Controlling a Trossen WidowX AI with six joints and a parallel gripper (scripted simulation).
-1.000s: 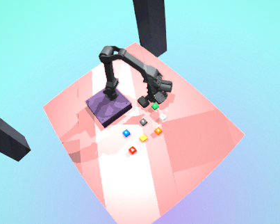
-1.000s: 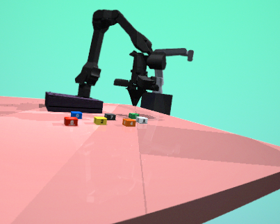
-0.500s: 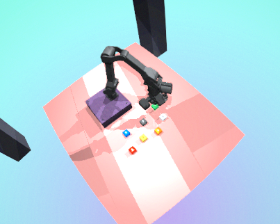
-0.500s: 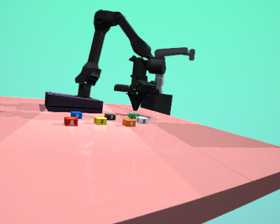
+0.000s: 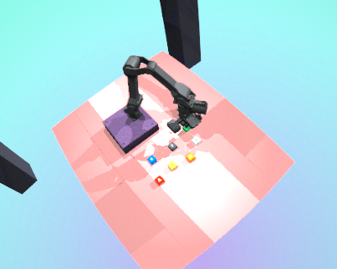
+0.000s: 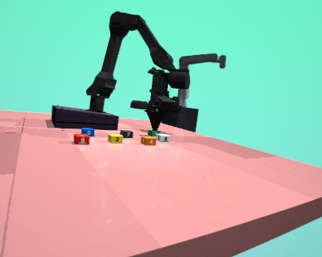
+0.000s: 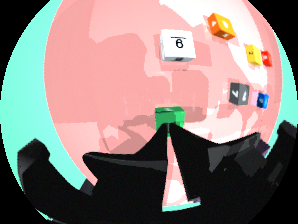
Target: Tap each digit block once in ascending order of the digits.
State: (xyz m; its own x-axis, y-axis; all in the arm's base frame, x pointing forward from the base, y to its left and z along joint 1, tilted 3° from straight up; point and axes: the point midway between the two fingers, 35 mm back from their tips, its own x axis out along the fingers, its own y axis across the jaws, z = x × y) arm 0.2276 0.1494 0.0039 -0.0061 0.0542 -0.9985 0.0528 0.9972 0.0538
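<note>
The green block lies 1 cm below my gripper tip. Also, from my gripper tip: white block: 9 cm ahead, 2 cm to the right, 1 cm below; then orange block: 13 cm ahead, 10 cm to the right, 1 cm below; then dark grey block: 3 cm ahead, 12 cm to the right, 1 cm below.
</note>
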